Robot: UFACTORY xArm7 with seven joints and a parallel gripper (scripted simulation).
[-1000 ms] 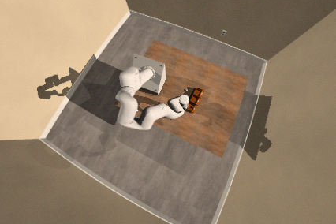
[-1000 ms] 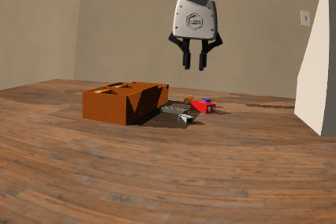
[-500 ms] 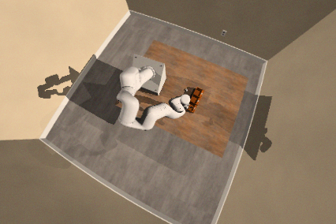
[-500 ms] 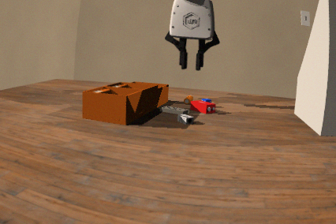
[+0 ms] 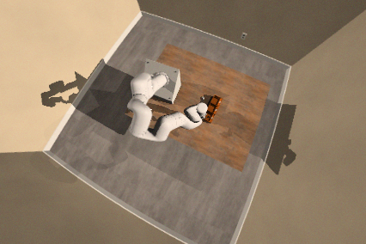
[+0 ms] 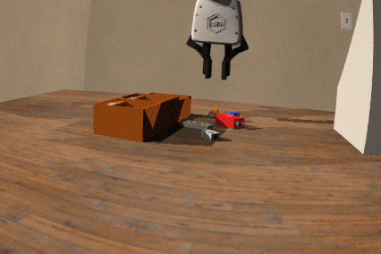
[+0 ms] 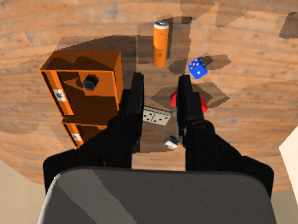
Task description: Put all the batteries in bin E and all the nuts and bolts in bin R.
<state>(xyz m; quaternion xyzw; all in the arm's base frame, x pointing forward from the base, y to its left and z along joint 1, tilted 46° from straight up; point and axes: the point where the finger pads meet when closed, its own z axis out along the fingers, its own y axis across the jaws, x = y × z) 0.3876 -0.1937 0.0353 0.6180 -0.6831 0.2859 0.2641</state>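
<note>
My gripper is now 9 cm above the orange cylindrical battery. Also, from my hand: blue piece: 9 cm below, 4 cm behind, 3 cm to the left; small black piece: 9 cm below, 9 cm ahead, 5 cm to the left; red block: 10 cm to the left, 9 cm below, 4 cm behind.
</note>
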